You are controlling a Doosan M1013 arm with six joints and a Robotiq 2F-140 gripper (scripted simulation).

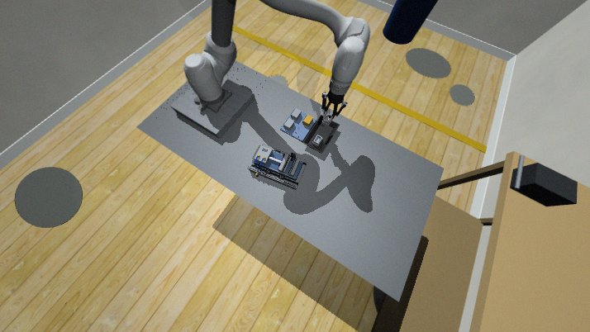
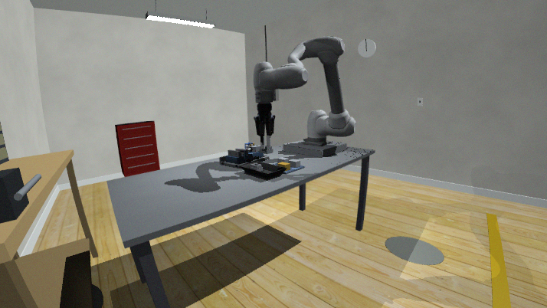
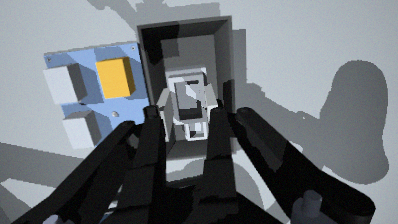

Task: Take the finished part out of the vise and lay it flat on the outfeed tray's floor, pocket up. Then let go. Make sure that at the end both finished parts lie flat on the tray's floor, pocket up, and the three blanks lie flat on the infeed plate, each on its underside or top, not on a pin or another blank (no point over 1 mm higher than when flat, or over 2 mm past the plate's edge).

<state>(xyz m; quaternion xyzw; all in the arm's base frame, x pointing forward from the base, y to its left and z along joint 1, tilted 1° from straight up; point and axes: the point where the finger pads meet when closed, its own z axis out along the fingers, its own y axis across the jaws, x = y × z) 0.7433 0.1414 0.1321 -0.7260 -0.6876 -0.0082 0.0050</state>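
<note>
The brass block is 12 cm behind my hand, 2 cm to the left of it and 16 cm below it. From my hand the other things lie so: blue fixture plate 17 cm behind, 3 cm to the right, 18 cm below; then grey block 22 cm behind, 7 cm to the right, 16 cm below.
</note>
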